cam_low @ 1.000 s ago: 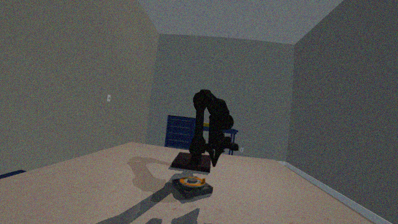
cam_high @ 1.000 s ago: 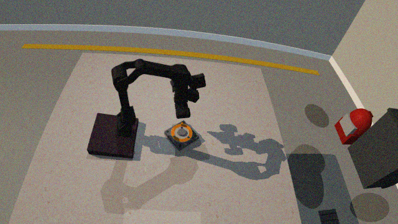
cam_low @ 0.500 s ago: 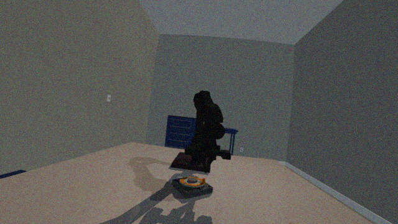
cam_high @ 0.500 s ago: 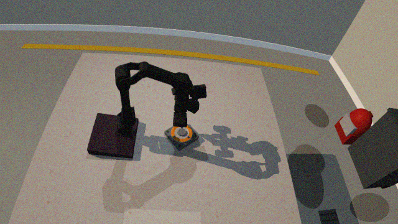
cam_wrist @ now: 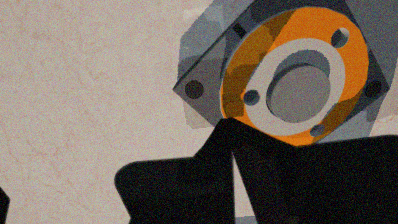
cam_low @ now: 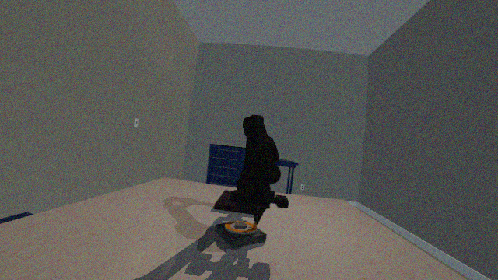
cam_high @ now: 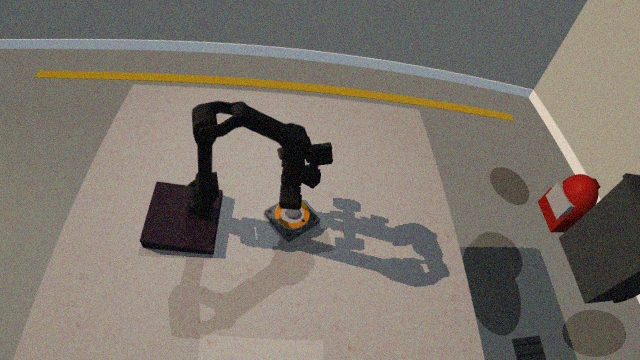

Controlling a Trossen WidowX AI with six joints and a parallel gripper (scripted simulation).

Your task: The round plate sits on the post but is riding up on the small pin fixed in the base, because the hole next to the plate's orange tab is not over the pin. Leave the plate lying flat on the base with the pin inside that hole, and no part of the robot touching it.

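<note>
The dark square base is 1 cm ahead of my gripper tip, 5 cm to the right of it and 2 cm below it.
</note>
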